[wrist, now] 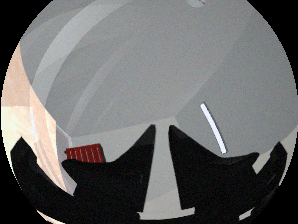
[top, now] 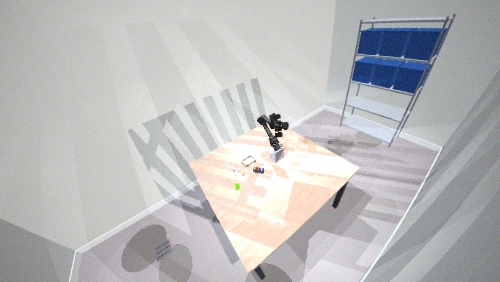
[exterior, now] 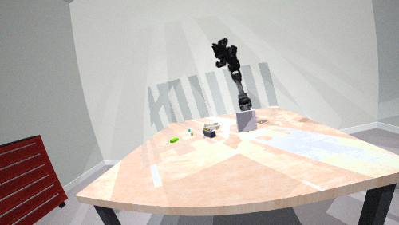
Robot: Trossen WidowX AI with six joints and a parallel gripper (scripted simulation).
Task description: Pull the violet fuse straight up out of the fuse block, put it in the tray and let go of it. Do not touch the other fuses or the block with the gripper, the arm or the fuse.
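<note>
My gripper tip is now 540 mm above the violet fuse, 160 mm to the left of it and 140 mm short of it.
</note>
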